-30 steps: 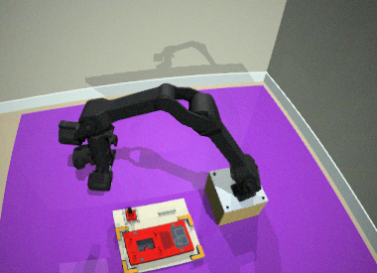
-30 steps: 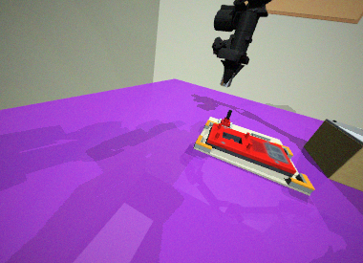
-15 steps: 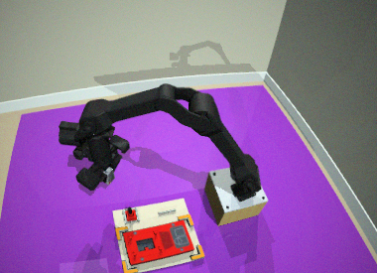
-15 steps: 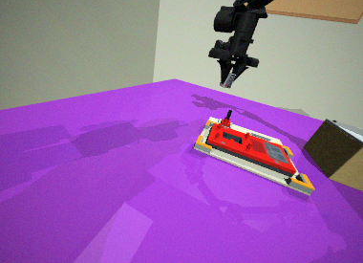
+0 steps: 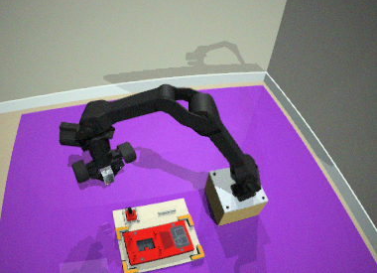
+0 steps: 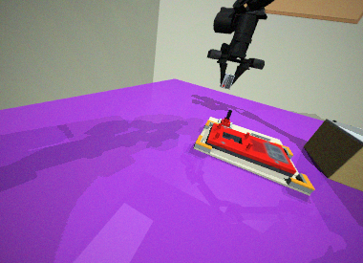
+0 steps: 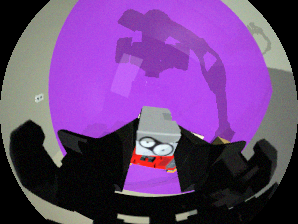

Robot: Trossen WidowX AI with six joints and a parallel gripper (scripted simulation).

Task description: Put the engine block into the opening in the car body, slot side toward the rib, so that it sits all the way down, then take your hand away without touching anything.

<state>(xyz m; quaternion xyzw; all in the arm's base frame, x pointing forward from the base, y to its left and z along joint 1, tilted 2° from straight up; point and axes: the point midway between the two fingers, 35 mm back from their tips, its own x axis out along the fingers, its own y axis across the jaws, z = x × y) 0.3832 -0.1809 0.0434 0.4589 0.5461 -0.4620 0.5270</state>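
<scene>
My gripper tip is 90 mm to the right of the red-and-black post, 90 mm above it and 30 mm past it. The rest, counted from my gripper tip: dark grey engine block: 10 mm above.
</scene>
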